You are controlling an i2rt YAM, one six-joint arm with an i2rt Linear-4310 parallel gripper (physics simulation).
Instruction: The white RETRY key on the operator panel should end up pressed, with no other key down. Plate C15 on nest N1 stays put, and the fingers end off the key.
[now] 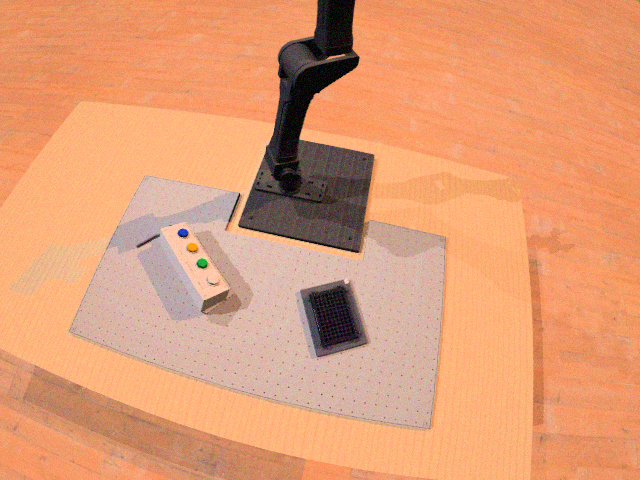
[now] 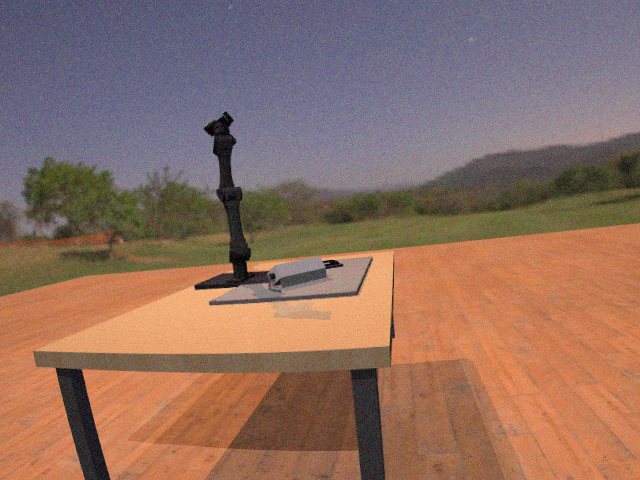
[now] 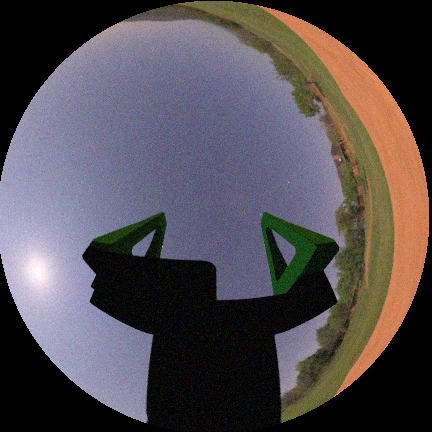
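Seen in the pictures: gripper, fingertip midpoint: (image 2: 217,117) (image 3: 213,217); arm's base at its link origin: (image 1: 290,186) (image 2: 241,279).
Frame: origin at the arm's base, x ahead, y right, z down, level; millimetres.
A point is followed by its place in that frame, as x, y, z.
Note:
The operator panel (image 1: 188,271) @(326, 151, -77) (image 2: 298,272) @(315, 212, -38) is a pale sloped box on the left of the grey perforated board. On its top stand a blue key (image 1: 183,233) @(236, 207, -66), an orange key (image 1: 192,247) @(265, 170, -66), a green key (image 1: 202,263) @(297, 130, -66) and the white key (image 1: 212,279) @(328, 93, -66) at the near end. Whether any key is down is too small to tell. A dark gridded plate (image 1: 334,316) @(335, -193, -22) lies in a grey nest (image 1: 362,333) @(358, -266, -7) right of the panel; its label cannot be read. My gripper (image 2: 217,119) @(-132, -247, -791) (image 3: 213,217) @(-132, -247, -791) is open and empty, high above the table, far from the panel.
The arm stands upright on a black base plate (image 1: 330,227) @(101, -137, 2) (image 2: 219,281) @(-88, 40, -2) behind the perforated board (image 1: 268,351) @(445, -63, 4) (image 2: 347,285) @(510, 338, 4). A short dark cable (image 1: 148,240) @(257, 337, -1) leaves the panel's far end. The wooden table (image 1: 480,330) @(291, -581, 17) (image 2: 206,335) @(215, 835, 17) surrounds the board.

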